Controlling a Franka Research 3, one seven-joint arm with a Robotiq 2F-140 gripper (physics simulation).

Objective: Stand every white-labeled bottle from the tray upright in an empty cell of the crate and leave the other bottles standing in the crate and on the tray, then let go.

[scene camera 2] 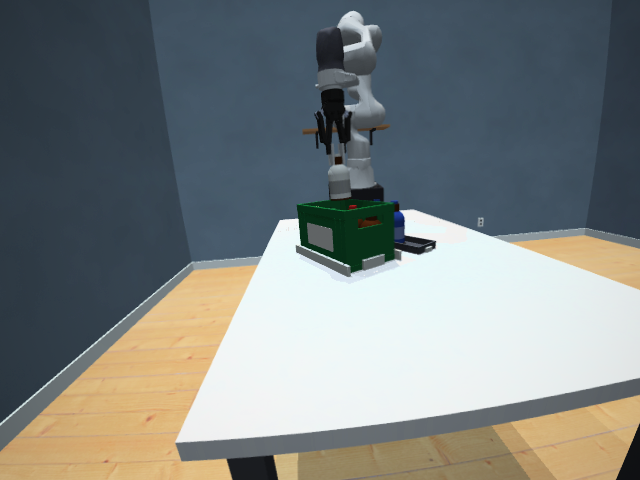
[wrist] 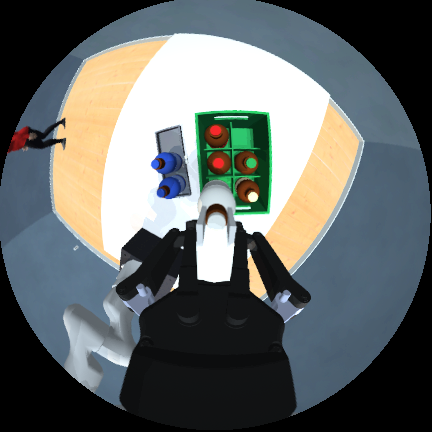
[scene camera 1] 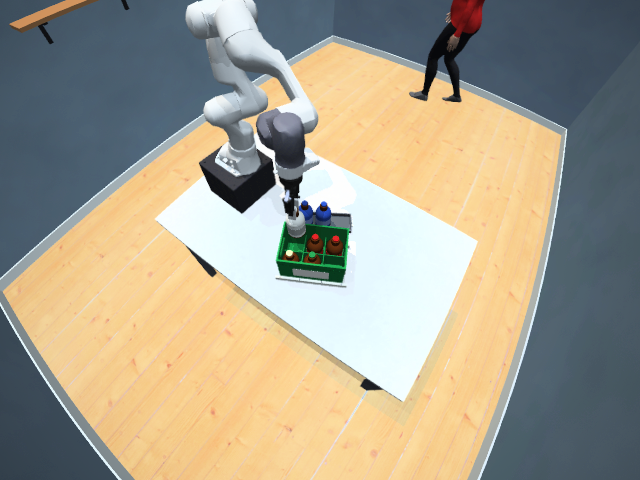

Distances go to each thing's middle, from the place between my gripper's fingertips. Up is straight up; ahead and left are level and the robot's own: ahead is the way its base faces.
The white bottle (scene camera 2: 338, 175) is 4 cm below my hand.
